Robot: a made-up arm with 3 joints.
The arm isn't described. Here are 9 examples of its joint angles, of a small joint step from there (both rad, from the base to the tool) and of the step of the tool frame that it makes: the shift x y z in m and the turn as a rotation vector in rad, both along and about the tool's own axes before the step.
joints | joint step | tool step
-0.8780 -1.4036 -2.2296 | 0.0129 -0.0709 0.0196 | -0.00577 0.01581 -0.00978 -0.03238 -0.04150 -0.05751
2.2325 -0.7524 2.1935 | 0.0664 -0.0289 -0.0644 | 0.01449 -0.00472 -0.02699 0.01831 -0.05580 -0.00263
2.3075 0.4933 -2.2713 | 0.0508 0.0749 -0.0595 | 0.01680 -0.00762 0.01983 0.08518 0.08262 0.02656
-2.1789 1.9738 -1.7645 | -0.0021 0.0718 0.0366 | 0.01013 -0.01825 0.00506 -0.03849 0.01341 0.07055
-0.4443 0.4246 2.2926 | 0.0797 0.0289 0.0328 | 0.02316 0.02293 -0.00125 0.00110 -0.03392 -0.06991
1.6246 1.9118 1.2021 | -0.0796 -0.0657 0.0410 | 0.00458 -0.04459 0.01033 -0.11685 -0.00029 0.06999
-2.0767 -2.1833 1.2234 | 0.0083 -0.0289 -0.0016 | -0.00397 -0.00858 0.00342 -0.00512 0.01444 0.02550
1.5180 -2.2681 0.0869 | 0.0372 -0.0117 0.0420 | -0.00961 -0.00335 0.01386 -0.07037 0.01422 -0.02266
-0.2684 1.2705 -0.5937 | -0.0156 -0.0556 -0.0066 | -0.01048 0.00988 0.01477 -0.00817 0.04316 -0.03541
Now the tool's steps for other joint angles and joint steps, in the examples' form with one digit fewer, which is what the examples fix.
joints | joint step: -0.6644 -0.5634 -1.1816 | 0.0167 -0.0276 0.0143
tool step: -0.0009 0.0053 0.0090 -0.0234 0.0236 -0.0201
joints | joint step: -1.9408 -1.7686 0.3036 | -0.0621 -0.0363 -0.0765
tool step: -0.0013 0.0163 -0.0110 0.1372 0.0315 0.0224
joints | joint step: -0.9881 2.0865 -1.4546 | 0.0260 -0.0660 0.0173
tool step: -0.0121 0.0106 -0.0032 0.0057 -0.0038 -0.0670
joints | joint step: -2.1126 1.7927 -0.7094 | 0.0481 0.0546 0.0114
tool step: 0.0069 -0.0100 -0.0250 0.0352 -0.0493 0.0263
